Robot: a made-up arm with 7 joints.
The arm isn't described. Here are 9 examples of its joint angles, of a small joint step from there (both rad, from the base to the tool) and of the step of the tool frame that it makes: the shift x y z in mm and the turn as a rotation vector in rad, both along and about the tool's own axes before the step.
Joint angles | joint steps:
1: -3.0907 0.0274 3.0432 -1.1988 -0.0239 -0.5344 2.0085 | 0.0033 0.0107 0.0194 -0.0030 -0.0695 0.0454 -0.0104
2: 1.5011 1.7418 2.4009 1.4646 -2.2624 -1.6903 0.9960 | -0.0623 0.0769 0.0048 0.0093 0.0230 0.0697 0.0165
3: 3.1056 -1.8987 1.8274 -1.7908 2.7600 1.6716 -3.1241 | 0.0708 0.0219 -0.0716 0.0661 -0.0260 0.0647 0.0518
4: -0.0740 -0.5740 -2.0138 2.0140 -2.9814 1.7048 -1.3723 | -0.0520 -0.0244 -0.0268 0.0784 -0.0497 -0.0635 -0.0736
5: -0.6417 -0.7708 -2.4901 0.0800 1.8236 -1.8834 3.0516 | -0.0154 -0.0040 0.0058 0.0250 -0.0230 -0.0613 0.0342
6: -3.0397 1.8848 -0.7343 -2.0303 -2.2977 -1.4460 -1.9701 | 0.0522 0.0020 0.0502 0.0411 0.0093 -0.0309 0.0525
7: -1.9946 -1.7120 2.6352 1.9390 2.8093 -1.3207 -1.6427 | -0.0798 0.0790 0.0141 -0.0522 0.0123 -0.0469 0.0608
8: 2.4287 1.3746 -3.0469 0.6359 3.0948 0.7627 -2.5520 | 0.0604 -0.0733 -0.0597 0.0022 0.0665 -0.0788 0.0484
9: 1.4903 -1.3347 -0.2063 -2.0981 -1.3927 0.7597 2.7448 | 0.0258 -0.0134 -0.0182 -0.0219 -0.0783 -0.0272 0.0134
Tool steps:
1: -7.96 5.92 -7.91 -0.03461 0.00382 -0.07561
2: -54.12 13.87 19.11 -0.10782 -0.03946 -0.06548
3: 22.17 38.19 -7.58 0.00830 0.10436 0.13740
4: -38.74 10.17 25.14 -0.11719 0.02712 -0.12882
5: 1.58 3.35 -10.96 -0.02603 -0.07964 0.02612
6: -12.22 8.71 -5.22 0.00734 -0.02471 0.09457
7: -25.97 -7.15 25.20 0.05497 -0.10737 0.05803
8: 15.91 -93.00 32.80 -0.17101 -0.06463 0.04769
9: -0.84 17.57 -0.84 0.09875 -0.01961 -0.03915
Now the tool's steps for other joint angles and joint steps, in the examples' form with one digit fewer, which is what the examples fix.
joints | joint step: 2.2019 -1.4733 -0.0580 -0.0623 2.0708 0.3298 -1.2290 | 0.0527 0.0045 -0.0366 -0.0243 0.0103 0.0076 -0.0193
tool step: -38.1 -27.0 12.3 -0.0175 0.0352 -0.0551
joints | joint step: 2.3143 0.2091 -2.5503 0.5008 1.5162 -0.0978 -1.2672 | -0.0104 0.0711 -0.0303 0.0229 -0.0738 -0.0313 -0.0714
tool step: -33.4 33.5 16.5 -0.0046 0.0542 -0.1954
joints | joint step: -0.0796 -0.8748 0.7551 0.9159 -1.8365 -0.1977 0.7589 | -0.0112 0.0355 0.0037 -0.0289 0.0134 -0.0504 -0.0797
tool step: 17.3 2.3 -8.8 0.0250 0.0278 -0.0535
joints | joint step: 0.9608 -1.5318 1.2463 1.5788 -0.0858 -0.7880 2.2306 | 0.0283 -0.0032 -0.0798 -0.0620 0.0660 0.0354 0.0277
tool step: -14.4 61.2 -15.5 0.1073 0.0545 0.0206
